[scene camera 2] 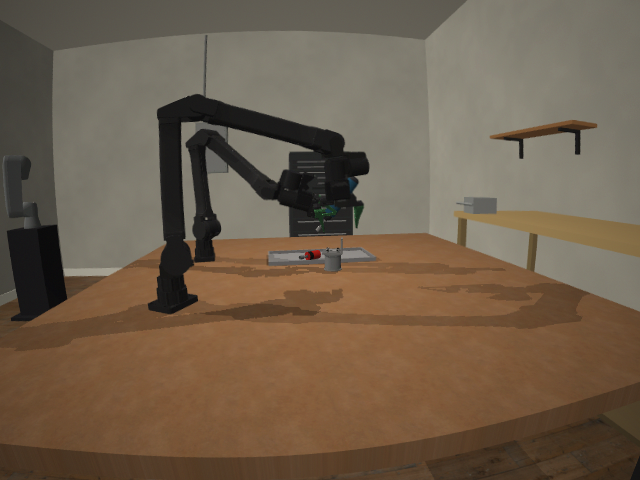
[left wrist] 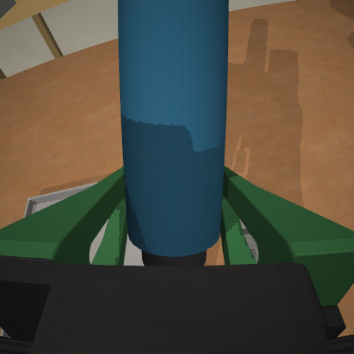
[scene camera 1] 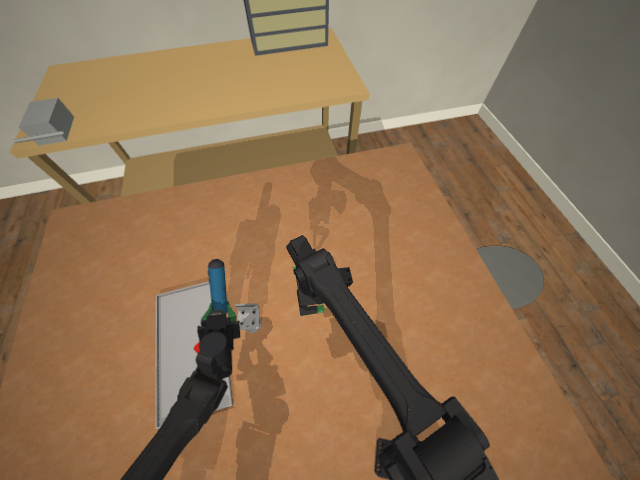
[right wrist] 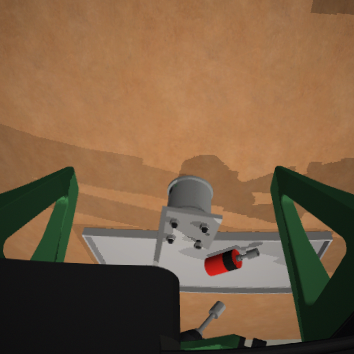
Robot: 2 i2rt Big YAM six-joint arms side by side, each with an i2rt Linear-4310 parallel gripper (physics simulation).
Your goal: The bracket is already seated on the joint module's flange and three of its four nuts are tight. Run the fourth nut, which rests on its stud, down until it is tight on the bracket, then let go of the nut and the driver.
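Frame: origin at the left arm's base, x left, y back, z up, level; millimetres.
Seen in the pictures: left gripper, fingertip midpoint: (scene camera 2: 335,211) (left wrist: 173,177) (scene camera 1: 219,303); right gripper, fingertip midpoint: (scene camera 2: 340,229) (scene camera 1: 305,295) (right wrist: 174,177); left arm's base at its link origin: (scene camera 2: 205,259); right arm's base at its link origin: (scene camera 2: 173,305).
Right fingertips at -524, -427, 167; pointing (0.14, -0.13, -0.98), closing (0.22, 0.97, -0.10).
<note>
Pixels of each thing's middle, then the offset from my right fingertips to it, as dx, dy, dz.
- grey joint module at the middle of its body: (right wrist: 188,212) (scene camera 2: 332,259) +190, -37, -130
- bracket at the middle of its body: (right wrist: 185,242) (scene camera 1: 247,317) (scene camera 2: 332,246) +190, -37, -85
- blue driver at the middle of its body: (left wrist: 171,136) (scene camera 1: 218,299) (scene camera 2: 336,204) +229, -64, +61
- driver's socket at the middle of its body: (right wrist: 209,317) (scene camera 2: 321,225) +257, -15, -16
- grey tray at the middle of its body: (right wrist: 204,266) (scene camera 1: 191,345) (scene camera 2: 319,255) +398, -46, -159
- red driver at the middle of its body: (right wrist: 232,259) (scene camera 1: 207,355) (scene camera 2: 309,255) +349, +10, -146
The grey joint module (scene camera 2: 332,261) (right wrist: 190,194) stands on the table, with the bracket (scene camera 1: 249,317) (right wrist: 189,224) on its flange and a nut at each of four studs. Which nut is loose cannot be told. My left gripper (scene camera 1: 219,310) (left wrist: 173,177) is shut on the blue driver (scene camera 1: 217,284) (left wrist: 172,100). The driver's socket (scene camera 2: 318,227) (right wrist: 217,309) hangs in the air, apart from the nuts, above and to the left of the bracket in scene camera 2. My right gripper (scene camera 1: 308,289) (right wrist: 174,177) is open and empty, high above the table, its fingers wide apart.
A grey tray (scene camera 1: 157,361) (scene camera 2: 268,260) (right wrist: 120,233) lies beside the module. A red driver (scene camera 1: 196,347) (scene camera 2: 312,254) (right wrist: 216,265) lies in it, near the bracket in the right wrist view. A wooden bench (scene camera 1: 196,87) with a grey box (scene camera 1: 41,117) stands beyond the table.
</note>
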